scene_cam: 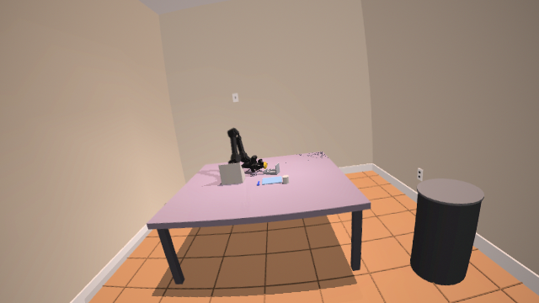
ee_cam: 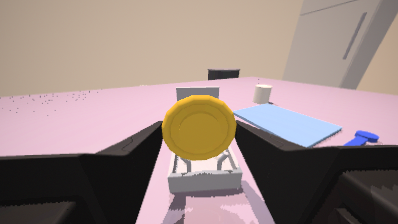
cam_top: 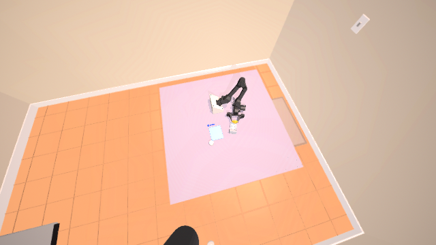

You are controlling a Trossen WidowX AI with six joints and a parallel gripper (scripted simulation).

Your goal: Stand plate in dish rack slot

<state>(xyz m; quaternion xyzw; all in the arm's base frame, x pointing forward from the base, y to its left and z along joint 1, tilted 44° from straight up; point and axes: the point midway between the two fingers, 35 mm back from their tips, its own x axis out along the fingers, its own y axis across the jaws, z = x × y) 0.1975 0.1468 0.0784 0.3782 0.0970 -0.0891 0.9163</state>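
Now: gripper tip 4 cm short of the dish rack, 2 cm to the left of it and 4 cm above it. Round my gripper tip: light blue mat 8 cm ahead, 21 cm to the right, 6 cm below; then blue spoon 2 cm behind, 26 cm to the right, 6 cm below; then yellow plate 1 cm behind.
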